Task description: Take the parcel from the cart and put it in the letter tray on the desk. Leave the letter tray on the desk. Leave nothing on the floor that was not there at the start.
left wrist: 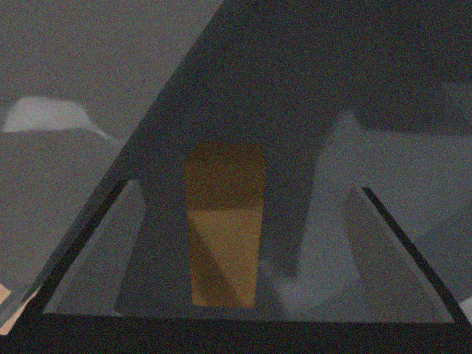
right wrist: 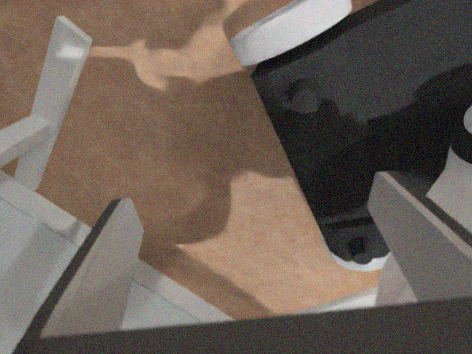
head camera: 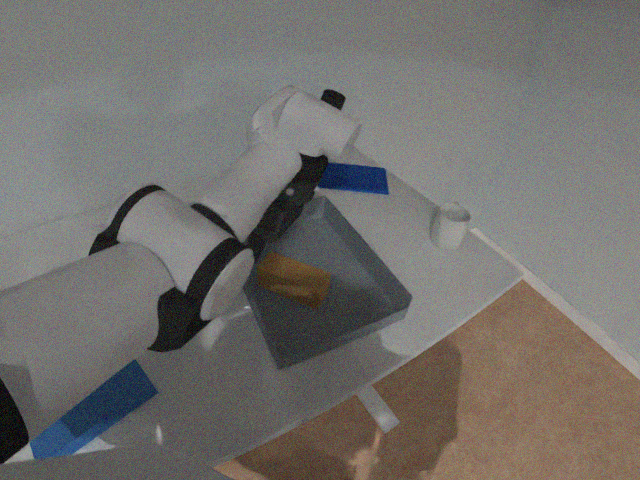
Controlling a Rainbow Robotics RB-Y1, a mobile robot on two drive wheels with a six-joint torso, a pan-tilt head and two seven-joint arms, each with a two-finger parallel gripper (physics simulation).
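Frame: origin at the robot's base, x ahead, y left, z up, level; metres.
Seen in the pictures: left gripper, fingertip midpoint: (left wrist: 244,197) (head camera: 267,242); right gripper, fingertip midpoint: (right wrist: 253,202).
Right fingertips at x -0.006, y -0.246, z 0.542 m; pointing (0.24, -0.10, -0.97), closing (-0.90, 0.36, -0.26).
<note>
Pixels of each thing's top centre, then the offset from my right fingertips to it. "spot": a spot on its surface instead. Level surfaces: height alone.
- orange-brown parcel, top centre: (left wrist: 223,246) (head camera: 293,270) dx +0.510, dy +0.189, dz +0.463 m
- grey letter tray, top centre: (left wrist: 276,268) (head camera: 306,255) dx +0.539, dy +0.161, dz +0.474 m
- pale desk, surface height: dz +0.409 m
- white cup, surface spot: (head camera: 450,224) spot: dx +0.596, dy -0.172, dz +0.484 m
- blue flat object, top centre: (head camera: 352,175) dx +0.929, dy -0.024, dz +0.417 m
- blue object, top centre: (head camera: 89,408) dx +0.264, dy +0.525, dz +0.439 m
The orange-brown parcel (head camera: 293,279) (left wrist: 225,235) lies inside the grey letter tray (head camera: 346,338) (left wrist: 280,75), near the side of the tray next to the robot's arm. The letter tray stands on the pale desk (head camera: 439,294). My left gripper (left wrist: 244,197) is open and empty, above the parcel; the parcel shows between its fingers with space on both sides. In the head camera the arm hides its fingertips. My right gripper (right wrist: 253,202) is open and empty, with floor and the robot's dark base showing beyond it. The cart is not clearly identifiable.
A white cup (head camera: 450,224) stands near the desk's edge. A blue flat object (head camera: 356,178) lies behind the tray, and another blue object (head camera: 103,405) shows at the lower left. A grey bar (head camera: 379,410) (right wrist: 57,90) juts below the desk. The robot's black base (right wrist: 360,130) stands on brown floor.
</note>
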